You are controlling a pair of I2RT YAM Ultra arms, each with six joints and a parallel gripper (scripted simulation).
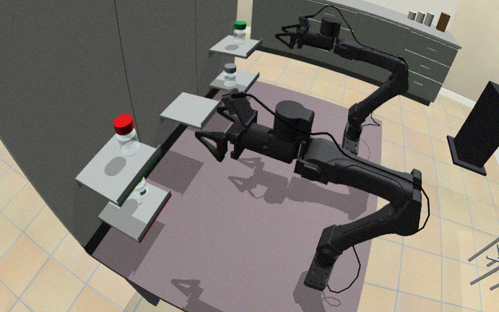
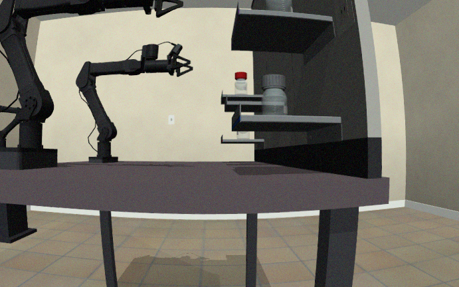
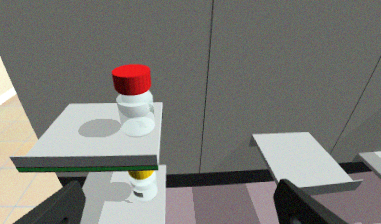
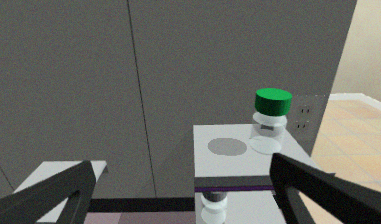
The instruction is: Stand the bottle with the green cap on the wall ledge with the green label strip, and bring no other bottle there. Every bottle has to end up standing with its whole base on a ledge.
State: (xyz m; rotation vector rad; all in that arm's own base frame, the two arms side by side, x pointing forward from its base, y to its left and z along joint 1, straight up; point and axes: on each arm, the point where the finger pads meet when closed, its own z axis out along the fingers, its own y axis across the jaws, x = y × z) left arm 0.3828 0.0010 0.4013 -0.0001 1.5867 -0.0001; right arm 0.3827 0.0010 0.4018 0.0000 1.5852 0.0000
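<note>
The green-capped bottle is 22 cm ahead of my right hand, 14 cm to the right of it and 10 cm below it. From my right hand the other things lie so: grey-capped bottle 29 cm below, 22 cm ahead, 5 cm to the right; red-capped bottle 63 cm to the left, 22 cm ahead, 10 cm below.
</note>
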